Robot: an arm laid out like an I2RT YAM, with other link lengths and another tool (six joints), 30 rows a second.
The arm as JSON. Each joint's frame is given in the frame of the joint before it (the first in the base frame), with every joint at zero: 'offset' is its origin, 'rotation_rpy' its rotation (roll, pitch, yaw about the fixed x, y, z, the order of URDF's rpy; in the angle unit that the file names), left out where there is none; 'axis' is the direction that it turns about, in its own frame. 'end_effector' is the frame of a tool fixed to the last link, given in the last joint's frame.
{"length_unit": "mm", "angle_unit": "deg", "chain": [
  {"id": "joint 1", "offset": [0.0, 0.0, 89.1], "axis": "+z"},
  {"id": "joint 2", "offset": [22.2, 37.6, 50.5], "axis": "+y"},
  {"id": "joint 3", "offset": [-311.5, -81.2, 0.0], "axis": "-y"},
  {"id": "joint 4", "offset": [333.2, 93.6, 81.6], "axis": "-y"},
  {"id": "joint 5", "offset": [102.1, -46.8, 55.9], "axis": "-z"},
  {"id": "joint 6", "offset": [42.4, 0.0, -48.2], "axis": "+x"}
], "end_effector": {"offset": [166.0, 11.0, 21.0], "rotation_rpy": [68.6, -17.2, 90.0]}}
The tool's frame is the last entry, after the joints.
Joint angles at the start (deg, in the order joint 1, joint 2, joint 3, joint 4, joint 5, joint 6):
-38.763, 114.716, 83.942, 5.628, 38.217, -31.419
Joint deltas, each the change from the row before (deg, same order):
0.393, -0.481, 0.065, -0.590, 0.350, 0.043
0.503, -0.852, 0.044, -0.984, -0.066, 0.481
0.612, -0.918, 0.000, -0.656, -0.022, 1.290
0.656, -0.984, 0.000, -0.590, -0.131, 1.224
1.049, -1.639, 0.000, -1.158, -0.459, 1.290
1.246, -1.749, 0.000, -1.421, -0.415, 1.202
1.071, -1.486, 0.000, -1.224, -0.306, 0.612
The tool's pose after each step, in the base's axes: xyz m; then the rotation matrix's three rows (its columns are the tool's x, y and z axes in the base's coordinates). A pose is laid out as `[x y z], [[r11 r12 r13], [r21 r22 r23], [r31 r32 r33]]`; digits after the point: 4 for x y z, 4 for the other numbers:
[0.5104 -0.5455 0.2262], [[0.8177 0.4515 0.3571], [0.3195 0.1600 -0.9340], [-0.4789 0.8778 -0.0134]]
[0.5131 -0.5392 0.2330], [[0.8187 0.4444 0.3637], [0.3266 0.1607 -0.9314], [-0.4724 0.8813 -0.0135]]
[0.5166 -0.5322 0.2419], [[0.8289 0.4220 0.3673], [0.3302 0.1610 -0.9301], [-0.4516 0.8922 -0.0059]]
[0.5207 -0.5246 0.2517], [[0.8381 0.3978 0.3734], [0.3359 0.1629 -0.9277], [-0.4299 0.9029 0.0029]]
[0.5272 -0.5114 0.2667], [[0.8441 0.3680 0.3900], [0.3524 0.1676 -0.9207], [-0.4042 0.9146 0.0118]]
[0.5341 -0.4957 0.2817], [[0.8463 0.3408 0.4095], [0.3723 0.1713 -0.9121], [-0.3810 0.9244 0.0181]]
[0.5394 -0.4821 0.2941], [[0.8441 0.3237 0.4275], [0.3902 0.1761 -0.9037], [-0.3678 0.9296 0.0223]]

